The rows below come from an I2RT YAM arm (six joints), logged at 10 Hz.
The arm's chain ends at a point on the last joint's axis. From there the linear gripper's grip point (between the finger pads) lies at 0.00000 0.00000 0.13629 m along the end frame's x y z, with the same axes.
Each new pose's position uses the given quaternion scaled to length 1; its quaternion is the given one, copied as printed.
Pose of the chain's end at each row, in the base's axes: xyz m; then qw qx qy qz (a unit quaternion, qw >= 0):
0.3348, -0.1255, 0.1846, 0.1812, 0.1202, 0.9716, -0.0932
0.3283, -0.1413, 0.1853, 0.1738, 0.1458, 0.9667, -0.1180
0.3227, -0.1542, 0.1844, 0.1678, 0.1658, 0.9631, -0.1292
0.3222, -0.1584, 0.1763, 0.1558, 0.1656, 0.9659, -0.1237
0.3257, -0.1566, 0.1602, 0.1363, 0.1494, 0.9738, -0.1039
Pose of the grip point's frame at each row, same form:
0.3797, -0.1561, 0.0596, 0.1812, 0.1202, 0.9716, -0.0932
0.3694, -0.1793, 0.0610, 0.1738, 0.1458, 0.9667, -0.1180
0.3609, -0.1957, 0.0603, 0.1678, 0.1658, 0.9631, -0.1292
0.3576, -0.1980, 0.0508, 0.1558, 0.1656, 0.9659, -0.1237
0.3576, -0.1897, 0.0319, 0.1363, 0.1494, 0.9738, -0.1039

